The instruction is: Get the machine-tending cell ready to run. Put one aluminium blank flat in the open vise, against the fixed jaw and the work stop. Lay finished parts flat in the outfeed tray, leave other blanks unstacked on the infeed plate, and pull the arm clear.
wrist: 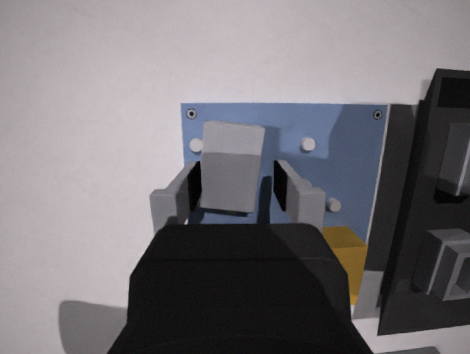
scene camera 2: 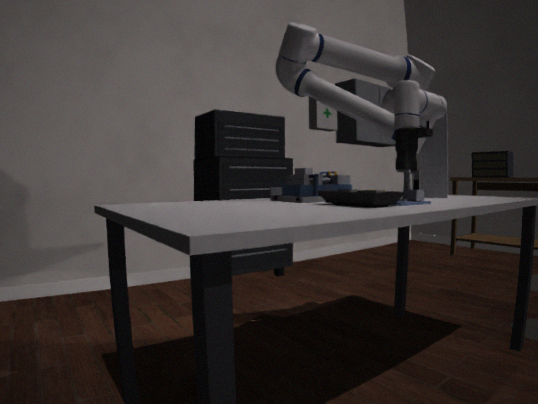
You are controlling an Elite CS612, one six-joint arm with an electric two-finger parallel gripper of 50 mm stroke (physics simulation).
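Frame: origin at the arm's base, x ahead, y left, z up, level; metres.
Where they show: gripper, fingertip midpoint: (wrist: 237, 176) (scene camera 2: 411, 189); arm's base, link origin: (scene camera 2: 434, 129).
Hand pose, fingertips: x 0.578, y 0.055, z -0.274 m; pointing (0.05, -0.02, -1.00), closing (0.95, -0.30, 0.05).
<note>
Each offset is from my fingertips to the top centre of the thing. "pt": to the spot under its first point. Level surfaces: height alone.
My gripper (scene camera 2: 409, 186) (wrist: 237, 176) points down over the blue infeed plate @(dx +0.026, dy -0.057, dz -0.037 m) (scene camera 2: 421, 203) (wrist: 345, 170) and is open. A grey blank @(dx -0.002, dy +0.005, dz +0.002 m) (scene camera 2: 416, 194) (wrist: 231, 182) lies between the fingers in the wrist view, not gripped, close to the left finger with a wider gap at the right one. A line crosses its visible surface, and a dark gap shows under its near edge; I cannot tell whether it is tilted. The vise @(dx +0.002, dy -0.367, dz +0.054 m) (scene camera 2: 299, 190) stands left of the gripper in the scene view. The dark outfeed tray (scene camera 2: 362, 199) (wrist: 402, 307) holds grey parts @(pt dx +0.180, dy -0.053, dz -0.019 m) (wrist: 456, 160) @(pt dx +0.156, dy -0.141, dz +0.000 m) (wrist: 452, 265).
White pegs (wrist: 308, 144) (wrist: 333, 205) stand on the plate. An orange block @(dx +0.054, dy -0.114, dz -0.001 m) (wrist: 343, 237) is at the plate's near right, partly hidden by the gripper body. The tray stands close to the plate's right side in the wrist view. Dark drawer cabinets (scene camera 2: 250, 137) stand behind the table @(dz -0.045 m) (scene camera 2: 165, 217).
</note>
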